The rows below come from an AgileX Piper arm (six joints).
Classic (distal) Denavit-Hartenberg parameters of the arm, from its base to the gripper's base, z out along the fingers. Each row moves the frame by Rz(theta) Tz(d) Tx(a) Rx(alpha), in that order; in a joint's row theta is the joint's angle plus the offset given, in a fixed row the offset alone. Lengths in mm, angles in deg.
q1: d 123  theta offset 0  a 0  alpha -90
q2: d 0  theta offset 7.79  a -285  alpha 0
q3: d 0  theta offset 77.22  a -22  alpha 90
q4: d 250.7  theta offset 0  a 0  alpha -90
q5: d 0  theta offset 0  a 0  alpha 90
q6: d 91  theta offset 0  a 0  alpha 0
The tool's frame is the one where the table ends.
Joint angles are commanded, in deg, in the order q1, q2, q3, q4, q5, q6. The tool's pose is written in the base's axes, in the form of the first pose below.
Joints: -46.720, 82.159, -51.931, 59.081, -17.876, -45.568
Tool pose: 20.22 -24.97 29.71; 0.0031 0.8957 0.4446; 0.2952 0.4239 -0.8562; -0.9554 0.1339 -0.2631
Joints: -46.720, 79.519, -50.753, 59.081, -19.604, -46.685
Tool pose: 19.32 -24.34 30.65; 0.0115 0.9032 0.4291; 0.2511 0.4128 -0.8755; -0.9679 0.1179 -0.2220
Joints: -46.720, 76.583, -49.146, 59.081, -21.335, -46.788
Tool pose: 18.29 -23.57 31.46; 0.0341 0.9106 0.4119; 0.2157 0.3957 -0.8927; -0.9759 0.1193 -0.1829
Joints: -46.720, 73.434, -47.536, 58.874, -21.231, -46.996
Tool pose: 17.41 -22.60 32.14; 0.0456 0.9077 0.4171; 0.1940 0.4015 -0.8951; -0.9799 0.1217 -0.1578
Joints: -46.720, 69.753, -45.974, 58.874, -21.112, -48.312
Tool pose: 16.38 -21.49 33.01; 0.0491 0.9052 0.4221; 0.1595 0.4101 -0.8980; -0.9860 0.1114 -0.1242
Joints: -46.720, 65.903, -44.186, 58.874, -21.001, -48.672
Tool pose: 15.29 -20.30 33.71; 0.0673 0.9021 0.4262; 0.1321 0.4153 -0.9000; -0.9889 0.1169 -0.0913
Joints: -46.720, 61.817, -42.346, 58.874, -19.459, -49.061
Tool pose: 14.28 -18.95 34.25; 0.0800 0.8906 0.4478; 0.1169 0.4377 -0.8915; -0.9899 0.1237 -0.0690
